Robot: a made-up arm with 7 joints. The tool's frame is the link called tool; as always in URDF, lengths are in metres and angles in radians.
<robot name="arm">
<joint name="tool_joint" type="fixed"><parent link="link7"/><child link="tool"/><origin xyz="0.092 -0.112 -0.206"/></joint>
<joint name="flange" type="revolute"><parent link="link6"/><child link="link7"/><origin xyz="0.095 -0.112 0.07"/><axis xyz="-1 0 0"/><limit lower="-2.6" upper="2.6" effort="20" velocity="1.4"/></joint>
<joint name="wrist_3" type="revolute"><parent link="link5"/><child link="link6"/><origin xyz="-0.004 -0.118 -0.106"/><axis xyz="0 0 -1"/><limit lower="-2.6" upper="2.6" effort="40" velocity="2.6"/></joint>
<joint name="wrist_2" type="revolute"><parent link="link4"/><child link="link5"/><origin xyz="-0.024 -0.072 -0.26"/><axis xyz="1 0 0"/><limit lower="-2.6" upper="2.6" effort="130" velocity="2.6"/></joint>
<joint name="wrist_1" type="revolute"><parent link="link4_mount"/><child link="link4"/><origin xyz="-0.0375 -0.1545 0.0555"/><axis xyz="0 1 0"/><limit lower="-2.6" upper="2.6" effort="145" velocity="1.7"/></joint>
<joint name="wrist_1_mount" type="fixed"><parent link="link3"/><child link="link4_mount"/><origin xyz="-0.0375 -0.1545 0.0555"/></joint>
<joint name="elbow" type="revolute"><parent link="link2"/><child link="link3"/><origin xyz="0.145 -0.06 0.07"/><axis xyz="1 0 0"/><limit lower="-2.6" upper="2.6" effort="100" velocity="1.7"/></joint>
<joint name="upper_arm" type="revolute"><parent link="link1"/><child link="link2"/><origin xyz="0.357 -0.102 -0.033"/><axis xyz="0 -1 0"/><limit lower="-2.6" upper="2.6" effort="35" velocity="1.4"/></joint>
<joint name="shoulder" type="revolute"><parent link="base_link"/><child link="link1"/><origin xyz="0 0 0.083"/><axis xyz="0 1 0"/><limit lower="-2.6" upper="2.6" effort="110" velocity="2.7"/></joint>
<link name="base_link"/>
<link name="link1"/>
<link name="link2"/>
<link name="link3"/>
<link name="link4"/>
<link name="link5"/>
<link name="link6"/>
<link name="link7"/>
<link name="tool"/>
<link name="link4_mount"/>
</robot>
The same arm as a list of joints. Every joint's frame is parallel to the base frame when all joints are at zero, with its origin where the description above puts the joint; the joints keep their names.
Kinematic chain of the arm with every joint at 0, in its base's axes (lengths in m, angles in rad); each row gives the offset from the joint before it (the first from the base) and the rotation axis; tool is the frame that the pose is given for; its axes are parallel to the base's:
shoulder: xyz 0 0 0.083 axis +y
upper_arm: xyz 0.357 -0.102 -0.033 axis -y
elbow: xyz 0.145 -0.06 0.07 axis +x
wrist_1: xyz -0.075 -0.309 0.111 axis +y
wrist_2: xyz -0.024 -0.072 -0.26 axis +x
wrist_3: xyz -0.004 -0.118 -0.106 axis -z
flange: xyz 0.095 -0.112 0.07 axis -x
tool: xyz 0.092 -0.112 -0.206
Joint limits (rad, base to tool): -2.6..2.6 -2.6..2.6 -2.6..2.6 -2.6..2.6 -2.6..2.6 -2.6..2.6 -2.6..2.6

